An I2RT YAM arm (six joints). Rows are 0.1 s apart.
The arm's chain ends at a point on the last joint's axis. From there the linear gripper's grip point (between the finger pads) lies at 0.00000 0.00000 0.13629 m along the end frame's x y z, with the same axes.
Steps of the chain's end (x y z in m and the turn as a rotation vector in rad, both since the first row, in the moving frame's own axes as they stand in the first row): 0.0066, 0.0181, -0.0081, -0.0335, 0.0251, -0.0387; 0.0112, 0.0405, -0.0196, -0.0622, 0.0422, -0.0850; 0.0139, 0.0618, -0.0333, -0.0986, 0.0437, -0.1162; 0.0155, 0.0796, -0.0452, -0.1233, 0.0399, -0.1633; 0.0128, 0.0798, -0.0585, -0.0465, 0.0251, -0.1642; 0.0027, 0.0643, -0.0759, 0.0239, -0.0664, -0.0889
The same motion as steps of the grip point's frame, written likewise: 0.0101, 0.0226, -0.0082, -0.0335, 0.0251, -0.0387; 0.0173, 0.0487, -0.0200, -0.0622, 0.0422, -0.0850; 0.0206, 0.0748, -0.0341, -0.0986, 0.0437, -0.1162; 0.0223, 0.0958, -0.0463, -0.1233, 0.0399, -0.1633; 0.0167, 0.0858, -0.0587, -0.0465, 0.0251, -0.1642; -0.0065, 0.0615, -0.0762, 0.0239, -0.0664, -0.0889
